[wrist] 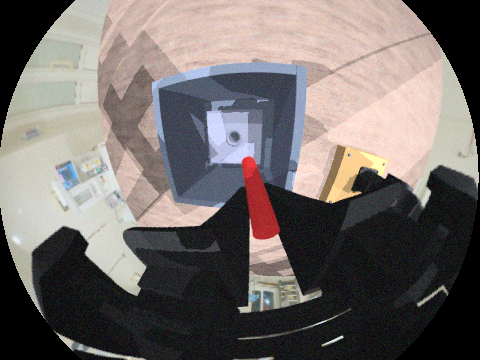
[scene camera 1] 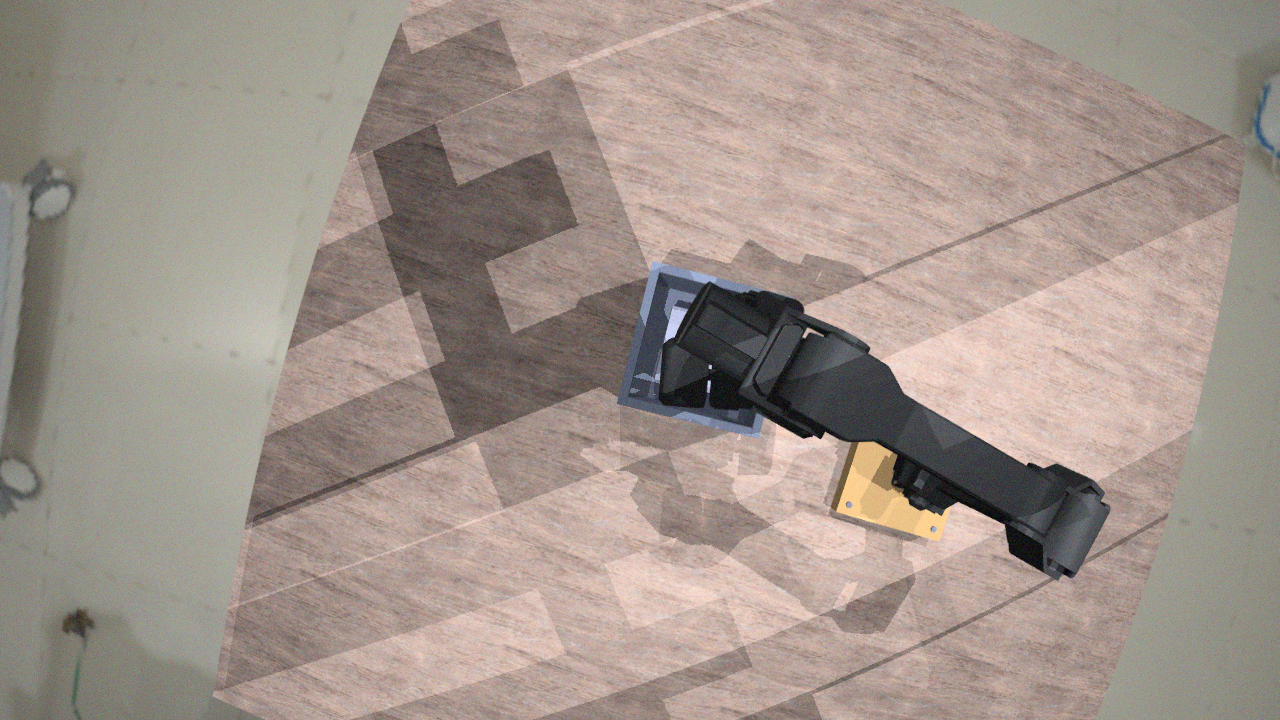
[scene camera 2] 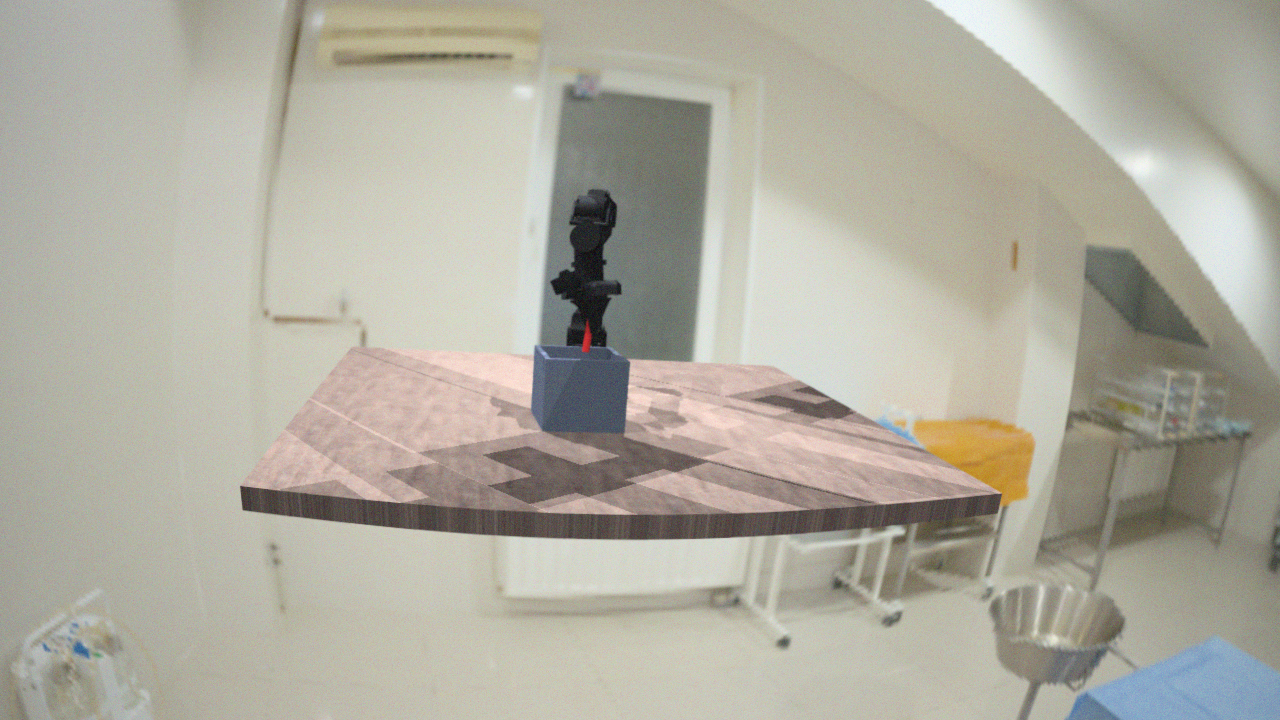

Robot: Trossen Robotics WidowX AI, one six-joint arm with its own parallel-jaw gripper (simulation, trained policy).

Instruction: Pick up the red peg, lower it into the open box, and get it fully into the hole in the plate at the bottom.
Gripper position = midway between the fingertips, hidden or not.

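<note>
Red peg [wrist: 264, 225] seen. My gripper [scene camera 1: 734, 383] visible, likewise in the wrist view [wrist: 254, 190] and scene camera 2 [scene camera 2: 591, 334].
</note>
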